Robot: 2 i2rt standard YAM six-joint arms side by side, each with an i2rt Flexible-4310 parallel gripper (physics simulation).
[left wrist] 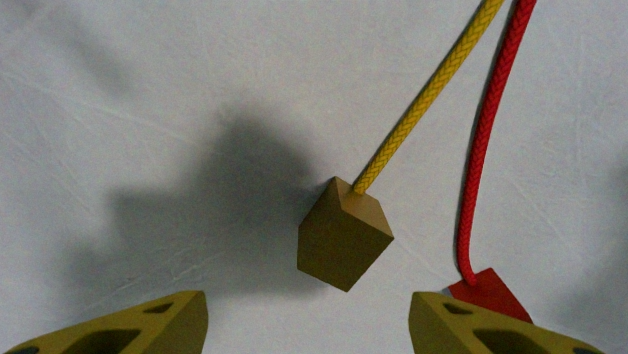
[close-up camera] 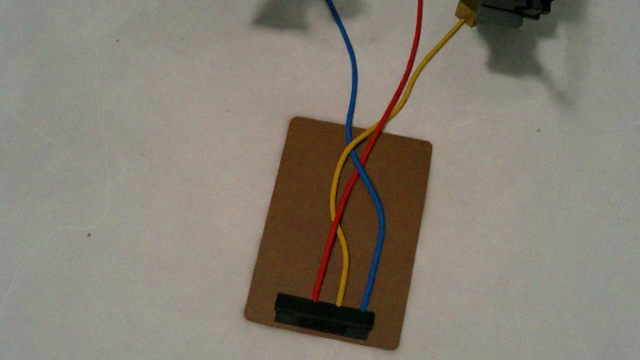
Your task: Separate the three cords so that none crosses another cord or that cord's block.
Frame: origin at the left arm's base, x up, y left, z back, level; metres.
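Seen in the pictures: left gripper, fingertip midpoint: (left wrist: 308,305).
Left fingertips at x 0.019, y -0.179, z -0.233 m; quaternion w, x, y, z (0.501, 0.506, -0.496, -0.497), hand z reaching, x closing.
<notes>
A point is followed by its place in that frame.
The red cord (close-up camera: 327,245) {x -0.037, y -0.312, z -0.542 m} (left wrist: 480,140) {x -0.045, y -0.254, z -0.263 m} crosses the yellow cord (close-up camera: 345,250) {x -0.041, y -0.293, z -0.543 m} (left wrist: 420,105) {x -0.044, y -0.225, z -0.278 m} low on the board and again near its top edge. The blue cord (close-up camera: 383,215) {x -0.041, y -0.261, z -0.499 m} crosses the red and the yellow cords on the upper board. The yellow block (close-up camera: 466,12) {x -0.029, y -0.202, z -0.237 m} (left wrist: 345,240) {x -0.018, y -0.194, z -0.229 m} lies at the yellow cord's end. The red block (left wrist: 492,295) {x -0.034, y -0.273, z -0.184 m} is partly hidden behind a finger in the left wrist view. My left gripper (left wrist: 308,305) {x 0.019, y -0.179, z -0.233 m} is open, its fingers apart, with the yellow block beyond and between the tips, not gripped. The blue block and my right gripper do not show.
A brown board (close-up camera: 295,200) {x -0.047, y -0.355, z -0.499 m} lies on the pale table (close-up camera: 125,175) {x -0.050, y -0.551, z -0.507 m}, with a black holder (close-up camera: 325,317) {x -0.040, y -0.300, z -0.614 m} at its lower end where the three cords start. Part of the left arm shows at the top right of the close-up view. Dark shadows fall on the table.
</notes>
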